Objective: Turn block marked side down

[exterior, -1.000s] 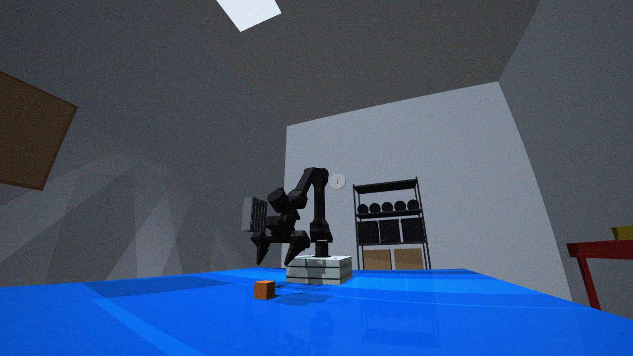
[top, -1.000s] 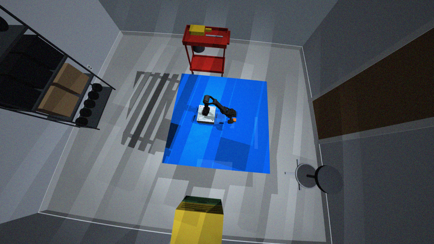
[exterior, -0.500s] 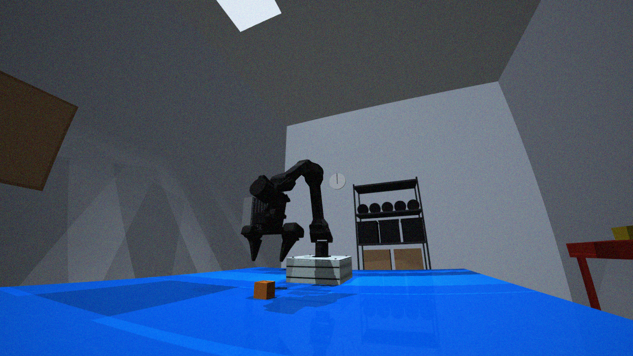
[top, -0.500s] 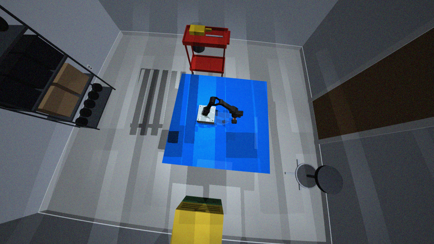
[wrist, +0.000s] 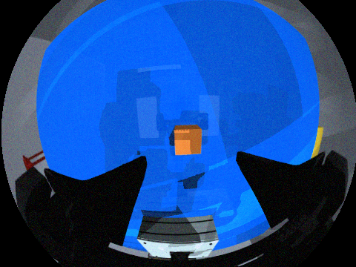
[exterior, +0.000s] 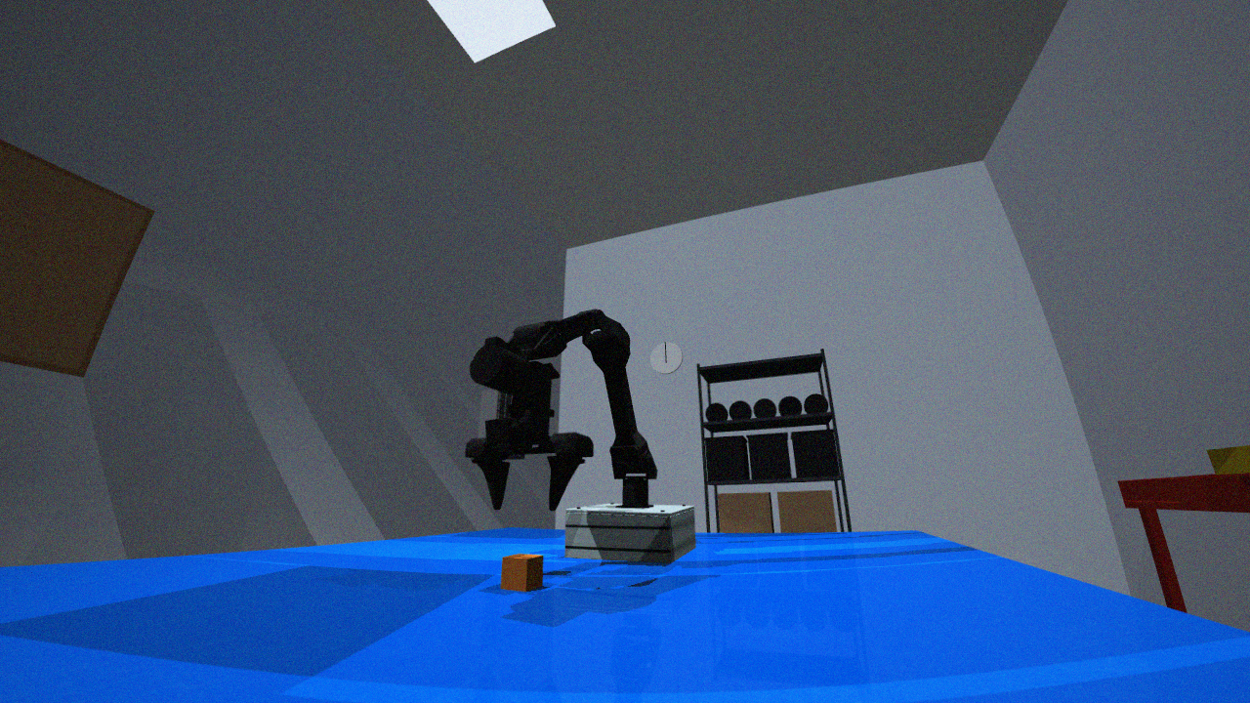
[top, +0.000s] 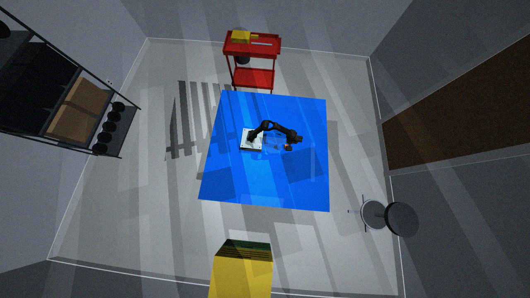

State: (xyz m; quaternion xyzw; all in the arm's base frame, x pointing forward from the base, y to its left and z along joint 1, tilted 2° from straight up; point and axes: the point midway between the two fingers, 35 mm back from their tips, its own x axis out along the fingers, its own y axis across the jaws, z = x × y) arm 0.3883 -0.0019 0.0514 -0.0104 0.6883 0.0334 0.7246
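The orange block lies 8 cm below my gripper tip and 1 cm behind it.
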